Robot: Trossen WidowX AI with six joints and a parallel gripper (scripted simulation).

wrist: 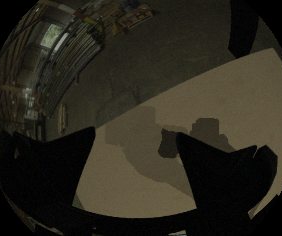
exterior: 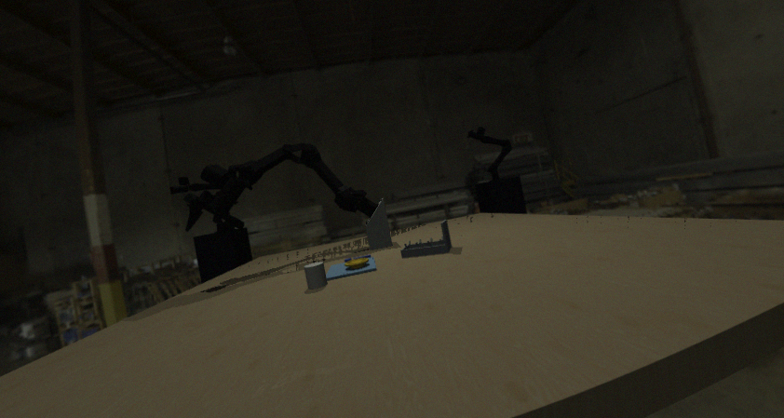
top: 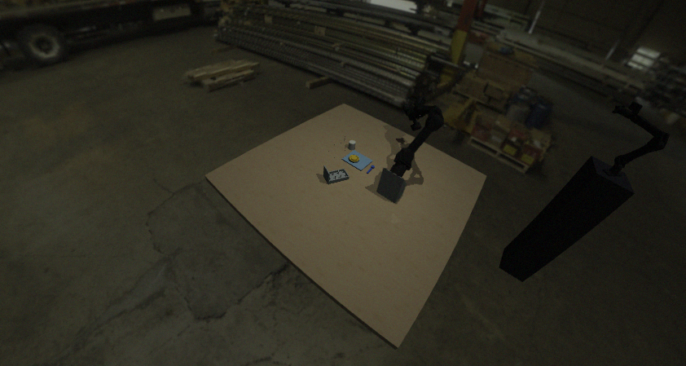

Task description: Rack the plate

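The yellow plate lies 12 cm ahead of my gripper tip, 47 cm to the left of it and 15 cm below it. Round my gripper tip: blue utensil 46 cm to the left, 16 cm below; light blue mat 11 cm ahead, 45 cm to the left, 16 cm below; white cup 21 cm ahead, 37 cm to the left, 14 cm below.
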